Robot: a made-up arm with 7 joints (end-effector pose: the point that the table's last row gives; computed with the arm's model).
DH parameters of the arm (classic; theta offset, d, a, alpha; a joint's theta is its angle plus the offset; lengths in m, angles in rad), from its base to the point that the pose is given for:
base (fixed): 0.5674 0 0.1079 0
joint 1: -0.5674 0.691 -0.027 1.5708
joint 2: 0 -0.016 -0.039 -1.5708
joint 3: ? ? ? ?
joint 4: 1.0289 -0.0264 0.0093 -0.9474
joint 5: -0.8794 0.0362 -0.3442 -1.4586
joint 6: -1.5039 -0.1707 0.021 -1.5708
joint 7: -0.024 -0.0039 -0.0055 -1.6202
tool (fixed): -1.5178 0.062 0 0
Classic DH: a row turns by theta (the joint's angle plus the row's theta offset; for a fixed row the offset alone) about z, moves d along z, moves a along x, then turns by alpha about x.
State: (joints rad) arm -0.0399 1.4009 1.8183 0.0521 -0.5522 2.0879 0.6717
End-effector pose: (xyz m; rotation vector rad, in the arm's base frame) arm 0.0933 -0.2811 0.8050 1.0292 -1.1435 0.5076
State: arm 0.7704 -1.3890 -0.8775 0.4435 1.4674 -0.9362 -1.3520
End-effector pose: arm 0.4757 0.1517 0.6176 0.0162 2.1705 1.1411
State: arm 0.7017 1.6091 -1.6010 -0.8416 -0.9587 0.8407 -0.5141
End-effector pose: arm 0.1969 0.4211 0.6206 0.6490 -0.6229 -2.6058
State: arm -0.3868 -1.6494 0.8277 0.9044 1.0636 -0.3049 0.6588
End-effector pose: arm 0.3379 0.0951 0.4007 -1.1714 -2.2012 -0.6494
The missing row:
joint 3: -0.7085 -0.0126 0.0608 -1.1051
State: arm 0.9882 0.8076 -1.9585 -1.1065 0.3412 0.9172 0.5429
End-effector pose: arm 0.0548 0.3217 0.8514 0.2228 -0.5510 -2.4646
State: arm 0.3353 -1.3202 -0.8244 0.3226 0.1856 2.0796 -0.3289
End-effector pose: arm 0.2611 0.1581 1.0004 -2.1083 0.9449 -1.9937
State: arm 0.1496 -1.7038 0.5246 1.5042 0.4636 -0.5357 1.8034
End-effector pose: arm 0.1890 -0.0955 0.3811 -0.4591 -1.3807 1.0704
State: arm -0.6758 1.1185 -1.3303 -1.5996 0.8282 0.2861 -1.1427
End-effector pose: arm 0.2802 0.0664 0.9047 -0.7326 -1.0943 2.8178
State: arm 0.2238 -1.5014 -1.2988 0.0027 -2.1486 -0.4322 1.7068
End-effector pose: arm -0.3016 -0.1415 0.7877 0.4361 0.3599 0.9211
